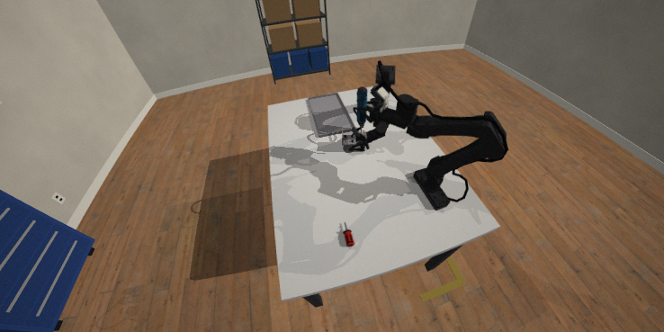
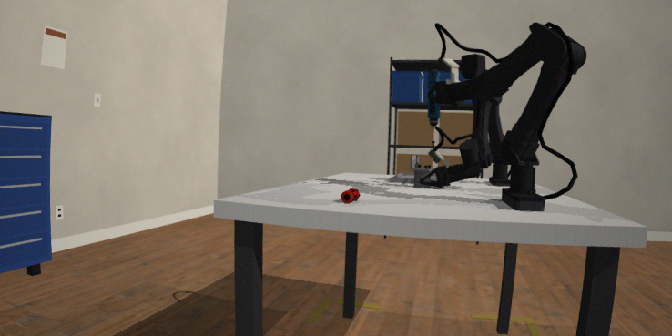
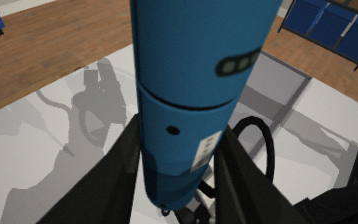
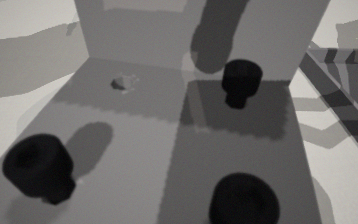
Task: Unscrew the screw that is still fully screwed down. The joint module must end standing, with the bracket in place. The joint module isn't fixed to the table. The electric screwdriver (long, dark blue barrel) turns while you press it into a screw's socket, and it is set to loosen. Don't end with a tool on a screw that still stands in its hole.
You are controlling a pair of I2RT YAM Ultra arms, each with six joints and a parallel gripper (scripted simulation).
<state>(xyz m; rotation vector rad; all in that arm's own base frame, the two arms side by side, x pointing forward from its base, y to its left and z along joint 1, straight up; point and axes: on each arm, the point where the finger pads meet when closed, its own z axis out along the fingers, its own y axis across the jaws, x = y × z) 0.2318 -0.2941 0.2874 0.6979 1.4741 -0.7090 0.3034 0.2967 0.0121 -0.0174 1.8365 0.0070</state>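
Now: the joint module 10 mm above my right hand. Also, from my right hand: bit: 150 mm above, 70 mm to the left, 40 mm behind; then flat grey tray: 340 mm to the right, 40 mm ahead, 20 mm below; then grey bracket: 50 mm above.
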